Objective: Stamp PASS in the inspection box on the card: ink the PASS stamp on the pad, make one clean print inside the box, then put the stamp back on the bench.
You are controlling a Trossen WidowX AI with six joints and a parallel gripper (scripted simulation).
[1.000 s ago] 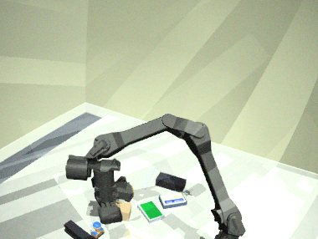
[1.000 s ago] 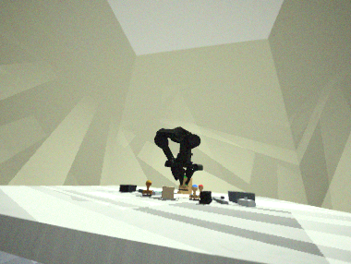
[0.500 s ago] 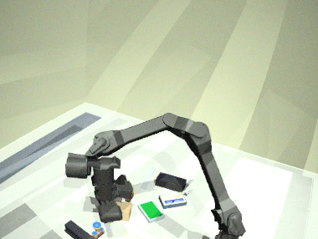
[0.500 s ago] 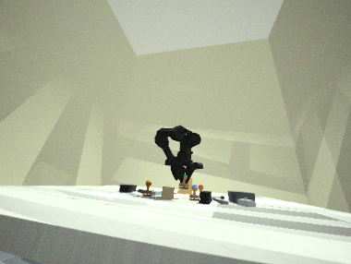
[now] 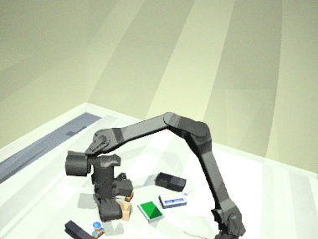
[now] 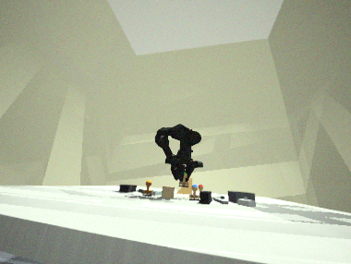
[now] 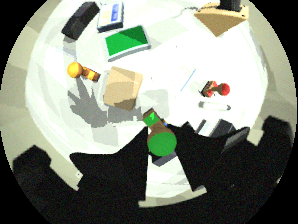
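Now: the green ink pad 140 mm to the right of my gripper tip, 90 mm behind it and 70 mm below it. From my gripper tip the other things lie so: green-knob stamp right at my gripper tip; then tan box 70 mm to the right, 50 mm below, 10 mm behind; then blue-knobbed stamp 50 mm to the left, 50 mm below, 10 mm ahead.
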